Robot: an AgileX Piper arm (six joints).
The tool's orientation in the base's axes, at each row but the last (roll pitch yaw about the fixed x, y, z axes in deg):
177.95, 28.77, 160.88
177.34, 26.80, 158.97
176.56, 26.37, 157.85
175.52, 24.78, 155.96
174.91, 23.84, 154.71
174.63, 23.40, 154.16
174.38, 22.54, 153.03
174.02, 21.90, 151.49
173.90, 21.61, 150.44
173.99, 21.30, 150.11
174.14, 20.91, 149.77
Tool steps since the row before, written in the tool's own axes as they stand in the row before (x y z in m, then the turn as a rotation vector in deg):
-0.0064, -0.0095, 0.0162, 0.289, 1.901, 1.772
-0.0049, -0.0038, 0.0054, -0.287, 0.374, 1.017
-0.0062, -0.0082, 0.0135, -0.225, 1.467, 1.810
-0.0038, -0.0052, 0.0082, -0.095, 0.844, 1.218
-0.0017, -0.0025, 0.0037, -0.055, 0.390, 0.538
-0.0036, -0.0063, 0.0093, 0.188, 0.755, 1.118
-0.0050, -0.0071, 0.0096, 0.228, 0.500, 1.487
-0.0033, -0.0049, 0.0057, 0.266, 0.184, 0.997
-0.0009, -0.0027, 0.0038, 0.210, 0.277, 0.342
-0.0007, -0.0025, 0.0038, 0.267, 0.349, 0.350
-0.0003, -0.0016, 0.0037, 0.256, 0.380, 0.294
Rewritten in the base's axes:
0.0099, -0.0129, -0.0114, 1.178, 1.669, -1.632
0.0052, -0.0058, -0.0028, 0.810, 0.139, -0.762
0.0081, -0.0113, -0.0098, 1.487, 1.093, -1.440
0.0046, -0.0070, -0.0062, 0.900, 0.624, -1.003
0.0019, -0.0033, -0.0029, 0.415, 0.286, -0.436
0.0041, -0.0080, -0.0076, 0.591, 0.665, -1.031
0.0048, -0.0093, -0.0075, 0.593, 0.420, -1.409
0.0027, -0.0063, -0.0045, 0.239, 0.197, -1.001
0.0009, -0.0031, -0.0034, 0.083, 0.311, -0.366
0.0008, -0.0029, -0.0035, 0.074, 0.400, -0.387
0.0008, -0.0019, -0.0035, 0.077, 0.427, -0.328

